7 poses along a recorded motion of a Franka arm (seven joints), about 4.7 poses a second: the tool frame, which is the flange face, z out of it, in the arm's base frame.
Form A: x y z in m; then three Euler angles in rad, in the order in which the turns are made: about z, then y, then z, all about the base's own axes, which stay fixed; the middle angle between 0 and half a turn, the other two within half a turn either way.
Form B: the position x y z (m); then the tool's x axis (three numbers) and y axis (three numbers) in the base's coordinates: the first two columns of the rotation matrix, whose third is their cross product. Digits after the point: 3 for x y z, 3 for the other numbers.
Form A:
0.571 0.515 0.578 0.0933 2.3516 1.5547
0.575 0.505 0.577 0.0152 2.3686 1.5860
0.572 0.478 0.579 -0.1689 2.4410 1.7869
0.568 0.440 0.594 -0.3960 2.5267 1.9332
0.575 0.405 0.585 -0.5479 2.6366 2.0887
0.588 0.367 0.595 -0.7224 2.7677 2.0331
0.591 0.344 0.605 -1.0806 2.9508 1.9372
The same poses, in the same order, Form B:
0.571 0.515 0.578 -0.104 -0.699 -0.707 -0.994 0.082 0.066
0.575 0.505 0.577 -0.004 -0.716 -0.698 -1.000 -0.004 0.011
0.572 0.478 0.579 0.326 -0.700 -0.635 -0.935 -0.337 -0.108
0.568 0.440 0.594 0.628 -0.568 -0.532 -0.751 -0.622 -0.223
0.575 0.405 0.585 0.822 -0.391 -0.413 -0.516 -0.819 -0.252
0.588 0.367 0.595 0.903 -0.330 -0.274 -0.397 -0.886 -0.241
0.591 0.344 0.605 0.989 -0.116 -0.089 -0.129 -0.977 -0.167

